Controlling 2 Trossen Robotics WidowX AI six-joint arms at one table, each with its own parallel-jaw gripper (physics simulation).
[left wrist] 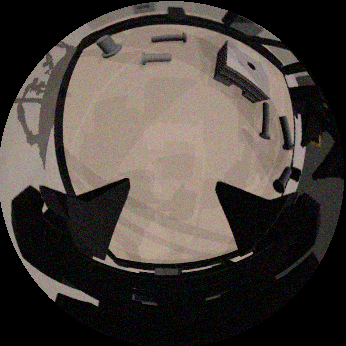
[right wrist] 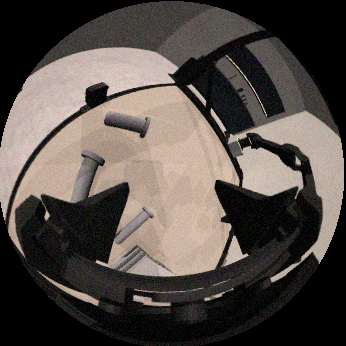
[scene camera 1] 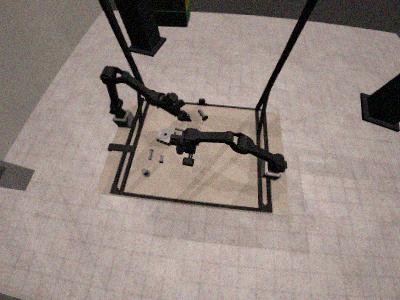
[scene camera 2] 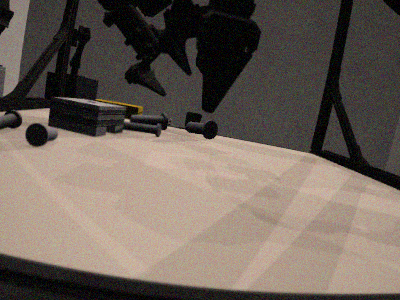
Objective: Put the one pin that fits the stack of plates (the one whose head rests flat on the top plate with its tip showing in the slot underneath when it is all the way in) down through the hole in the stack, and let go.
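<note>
The plate stack (scene camera 1: 164,135) (scene camera 2: 86,116) (left wrist: 240,70), with a round hole in its top and a slot low in its side, lies flat. Beside it lie a slim headed pin (scene camera 2: 144,128) (left wrist: 265,120) (right wrist: 134,226), a thicker long pin (left wrist: 286,132) (right wrist: 86,177) and a thick pin (scene camera 1: 202,114) (scene camera 2: 201,128) (left wrist: 283,180) (right wrist: 126,122). Across from them lie a thin long pin (left wrist: 169,38), a shorter pin (left wrist: 156,58) and a stubby wide pin (scene camera 1: 145,173) (left wrist: 107,45). My left gripper (left wrist: 173,184) is open and empty above the table. My right gripper (scene camera 2: 177,84) (right wrist: 172,185) is open and empty, above the table near the pins.
A dark frame (scene camera 1: 190,201) borders the table, with tall posts rising from it. A small dark block (scene camera 1: 202,101) (right wrist: 96,94) sits at the frame's far edge. In scene camera 1 the two arms reach in from opposite sides, with their grippers close together.
</note>
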